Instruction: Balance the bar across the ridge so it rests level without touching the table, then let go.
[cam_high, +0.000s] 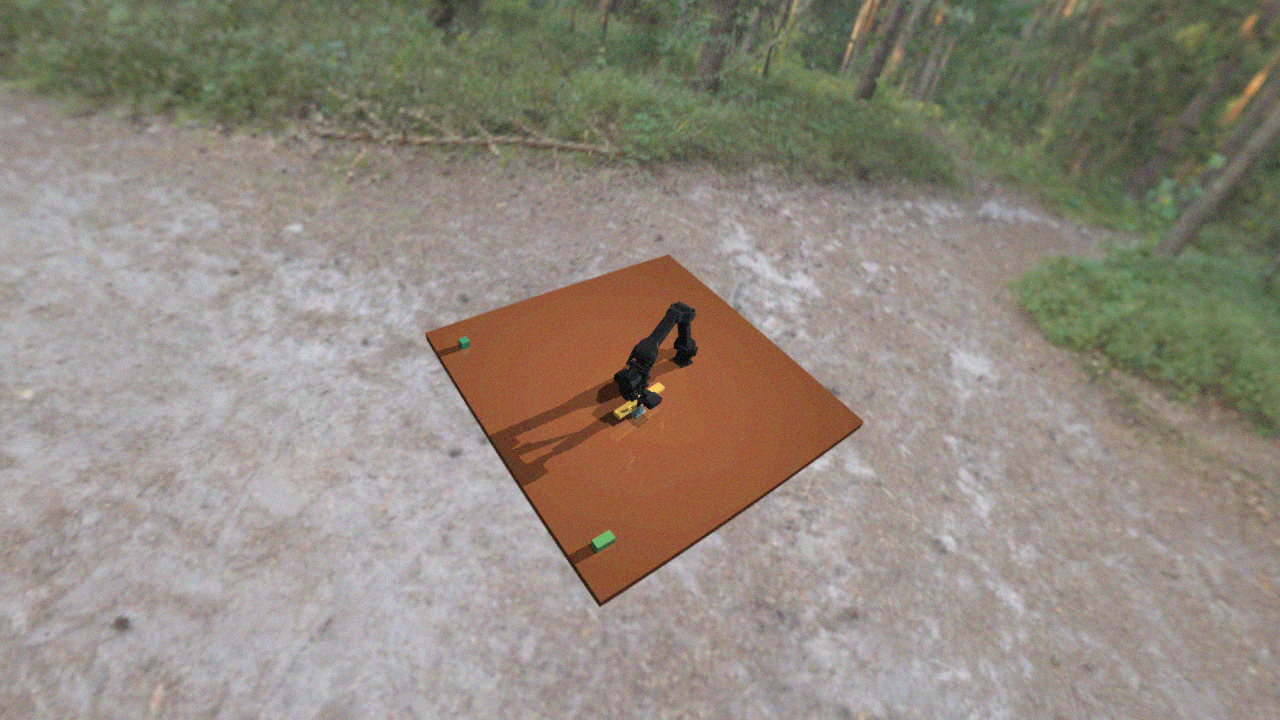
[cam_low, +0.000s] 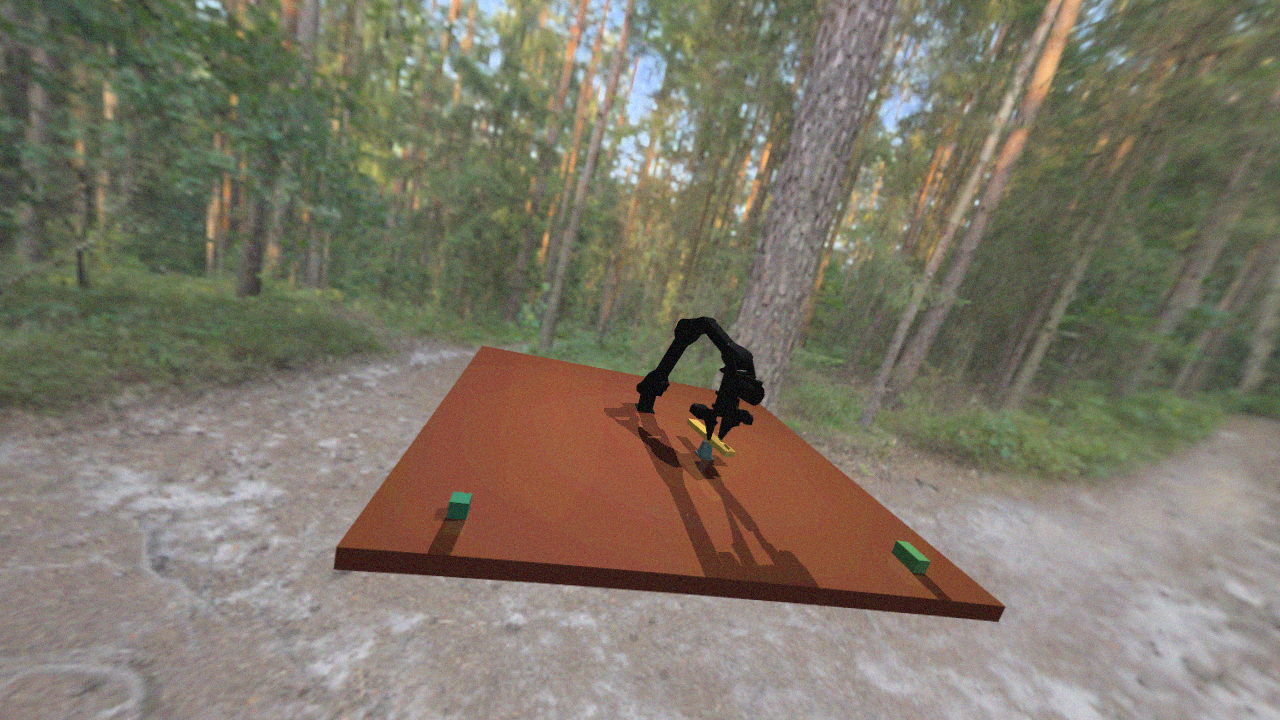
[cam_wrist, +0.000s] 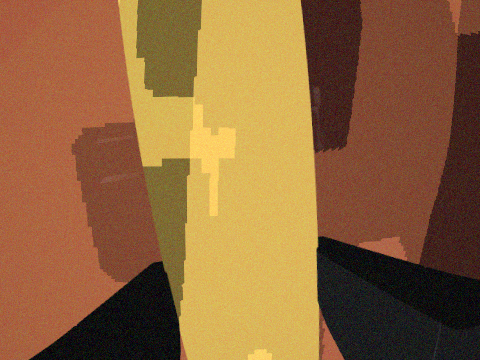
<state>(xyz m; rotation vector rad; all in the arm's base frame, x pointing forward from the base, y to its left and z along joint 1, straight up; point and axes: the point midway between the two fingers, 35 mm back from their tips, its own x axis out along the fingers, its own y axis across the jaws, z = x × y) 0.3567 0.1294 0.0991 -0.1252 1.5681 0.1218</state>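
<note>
The yellow bar lies 30 mm behind my gripper tip. From my gripper tip the other things lie so: green block: 380 mm ahead, 370 mm to the left, 50 mm below; then green cube: 630 mm to the right, 380 mm ahead, 50 mm below.
</note>
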